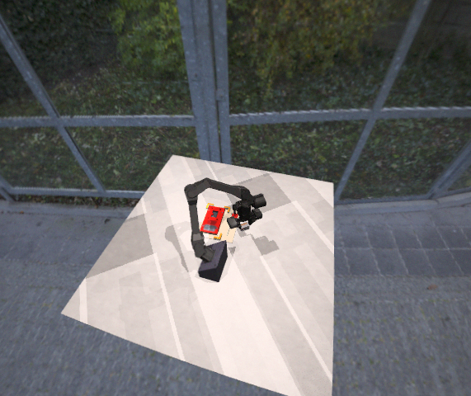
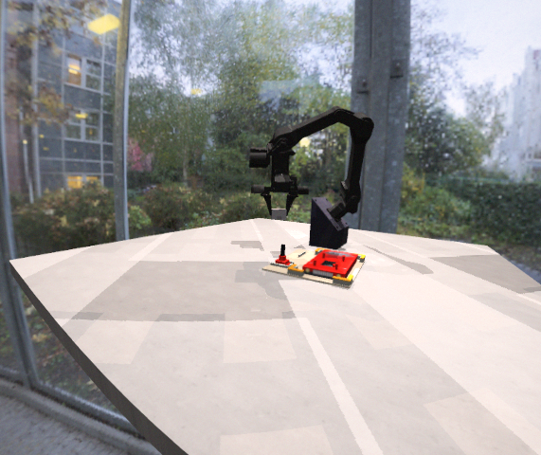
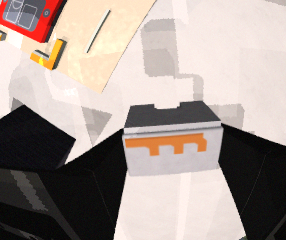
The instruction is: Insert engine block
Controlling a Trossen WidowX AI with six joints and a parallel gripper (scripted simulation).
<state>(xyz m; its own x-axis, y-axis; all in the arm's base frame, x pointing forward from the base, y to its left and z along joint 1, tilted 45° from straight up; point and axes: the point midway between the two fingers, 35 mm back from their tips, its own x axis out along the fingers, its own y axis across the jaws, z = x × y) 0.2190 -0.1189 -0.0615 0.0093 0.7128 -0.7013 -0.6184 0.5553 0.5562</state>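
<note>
Right now the engine block is right at my gripper tip. From my gripper tip the other things lie so: black peg (14 cm ahead, 10 cm to the left, 9 cm below).
</note>
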